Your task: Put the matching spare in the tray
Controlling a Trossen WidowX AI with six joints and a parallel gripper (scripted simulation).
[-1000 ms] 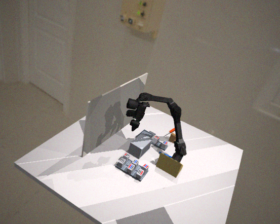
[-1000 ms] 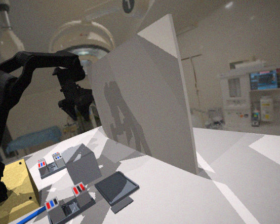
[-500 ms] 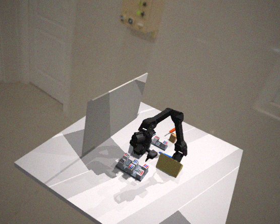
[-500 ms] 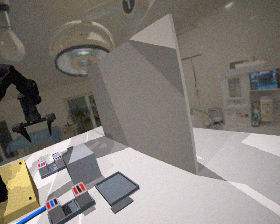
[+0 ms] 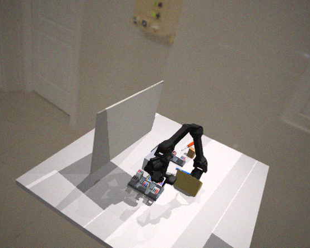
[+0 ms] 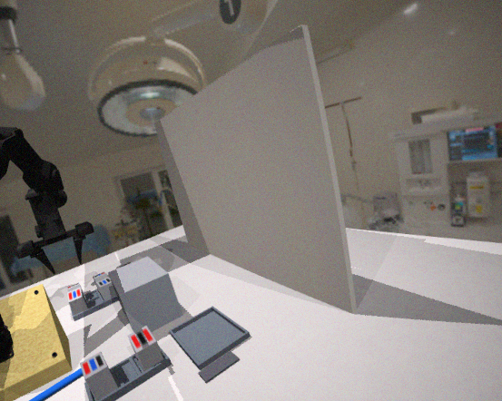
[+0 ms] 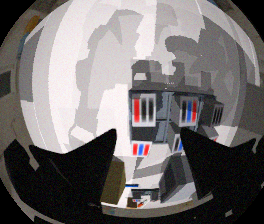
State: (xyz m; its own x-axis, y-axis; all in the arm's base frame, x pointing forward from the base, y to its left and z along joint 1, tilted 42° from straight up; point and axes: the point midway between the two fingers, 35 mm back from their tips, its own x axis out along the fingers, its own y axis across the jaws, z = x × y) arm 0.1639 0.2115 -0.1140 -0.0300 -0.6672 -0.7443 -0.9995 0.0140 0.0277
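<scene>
Right now my gripper tip is 6 cm above the spare. The rest, counted from my gripper tip: blue pen: 8 cm behind, 33 cm to the right, 10 cm below; then grey box: 12 cm ahead, 22 cm to the right, 6 cm below; then holder: 3 cm ahead, 40 cm to the right, 10 cm below.
</scene>
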